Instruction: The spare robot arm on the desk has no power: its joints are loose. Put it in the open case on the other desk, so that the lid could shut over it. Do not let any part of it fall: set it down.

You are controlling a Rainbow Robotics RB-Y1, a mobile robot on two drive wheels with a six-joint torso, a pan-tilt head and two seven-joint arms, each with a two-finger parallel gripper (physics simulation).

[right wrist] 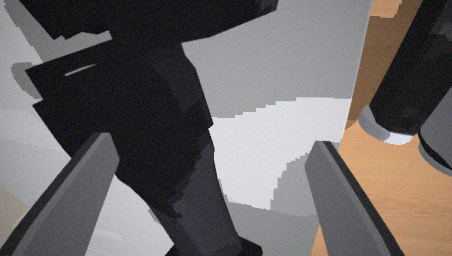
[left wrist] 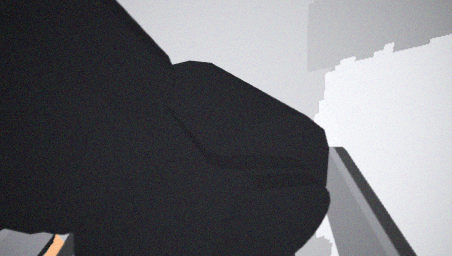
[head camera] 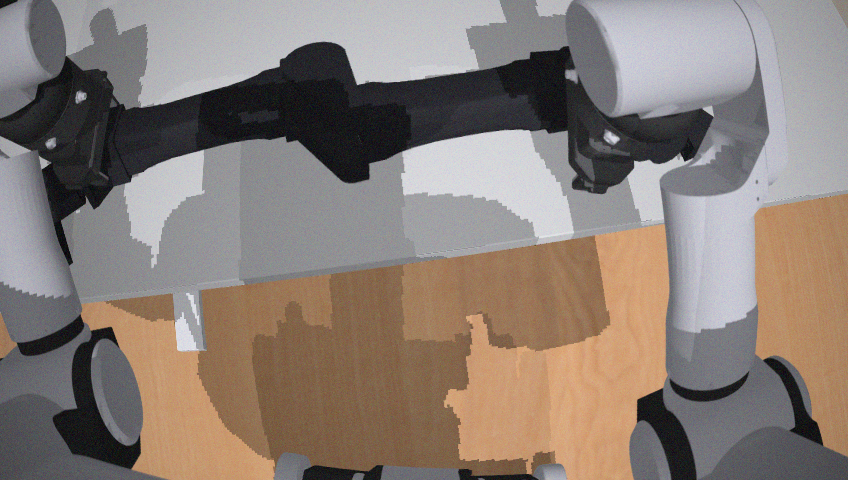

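The spare arm is black and jointed. It stretches across the head view over the white desk, with a thick joint at its middle. Whether it touches the desk is hard to tell. My left gripper is shut on the spare arm near its left end; part of the fingers is hidden behind it. My right gripper is open beside the right end of the spare arm. In the right wrist view one fingertip overlaps the black body and the other is over desk. The open case does not show.
The desk's near edge runs slantwise across the head view, with a pale desk leg below it at the left. Wooden floor lies in front. Dark shadows of the arms fall on desk and floor. Black and grey cylindrical parts show at the right wrist view's right side.
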